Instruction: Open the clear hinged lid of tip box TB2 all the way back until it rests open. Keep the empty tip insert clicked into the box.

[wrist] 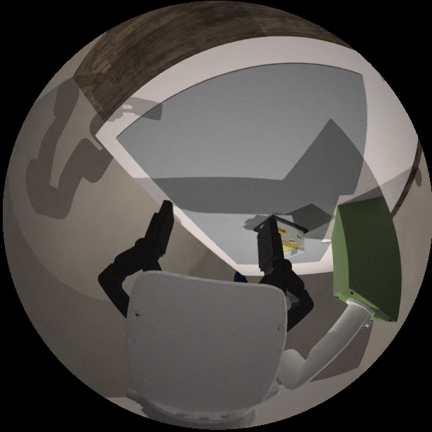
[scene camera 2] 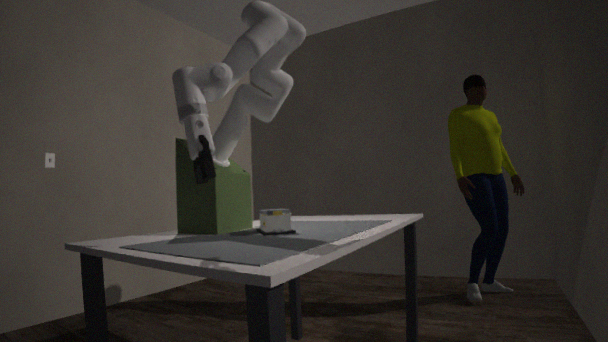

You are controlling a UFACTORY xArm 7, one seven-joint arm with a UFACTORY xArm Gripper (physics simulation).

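Pixels of known places: gripper, fingertip midpoint: (scene camera 2: 206, 181); arm's base, link origin: (scene camera 2: 214, 158).
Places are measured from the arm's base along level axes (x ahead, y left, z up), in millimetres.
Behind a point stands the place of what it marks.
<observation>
The tip box (scene camera 2: 276, 222) @[x 308, y -43, z -241 mm] (wrist: 295, 237) is a small white box with yellow marks, standing in a black base on the grey mat. Its clear lid (scene camera 2: 275, 211) @[x 307, y -44, z -205 mm] lies closed over the top in the scene view. In the wrist view a yellow grid of the insert (wrist: 293, 245) shows inside the box, which is partly hidden behind one finger. The label is too small to read as TB2. My gripper (scene camera 2: 204, 181) @[x 302, y -342, z -111 mm] (wrist: 218, 218) is open and empty, well above the table and apart from the box, to its left in the scene view.
A green pedestal (scene camera 2: 234, 200) @[x 81, y 18, z -166 mm] (wrist: 367, 250) carries the arm base close beside the box. The grey mat (scene camera 2: 210, 250) @[x 332, y -366, z -279 mm] (wrist: 240, 125) lies on the white table (scene camera 2: 300, 272) @[x 607, y -416, z -296 mm] (wrist: 200, 65). A person in a yellow top (scene camera 2: 475, 142) stands beyond the table at the right of the scene view.
</observation>
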